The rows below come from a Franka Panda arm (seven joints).
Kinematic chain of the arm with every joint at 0, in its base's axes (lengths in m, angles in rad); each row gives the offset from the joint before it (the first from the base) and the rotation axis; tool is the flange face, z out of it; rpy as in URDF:
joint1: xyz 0 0 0.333 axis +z
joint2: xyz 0 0 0 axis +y
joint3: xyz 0 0 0.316 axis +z
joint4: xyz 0.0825 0 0 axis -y
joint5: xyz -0.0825 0 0.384 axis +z
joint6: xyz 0 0 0 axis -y
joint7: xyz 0.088 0 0 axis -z
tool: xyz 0 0 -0.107 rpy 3.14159 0 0
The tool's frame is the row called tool.
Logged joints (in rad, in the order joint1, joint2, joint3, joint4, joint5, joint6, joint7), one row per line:
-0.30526, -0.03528, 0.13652, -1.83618, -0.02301, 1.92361, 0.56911
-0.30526, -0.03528, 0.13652, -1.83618, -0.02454, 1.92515, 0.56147
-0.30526, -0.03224, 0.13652, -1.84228, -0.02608, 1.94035, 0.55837
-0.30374, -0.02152, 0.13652, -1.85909, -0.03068, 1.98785, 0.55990
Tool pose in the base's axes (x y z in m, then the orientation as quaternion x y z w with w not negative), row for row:
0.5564, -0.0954, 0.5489, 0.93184, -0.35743, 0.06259, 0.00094
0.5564, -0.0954, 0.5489, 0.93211, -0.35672, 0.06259, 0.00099
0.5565, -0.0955, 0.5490, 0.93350, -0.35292, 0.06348, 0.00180
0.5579, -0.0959, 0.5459, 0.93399, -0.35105, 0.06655, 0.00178
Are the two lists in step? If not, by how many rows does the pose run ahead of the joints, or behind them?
The pose runs 1 row behind the joints: the pose in row i belongs to the joints in row i - 1.
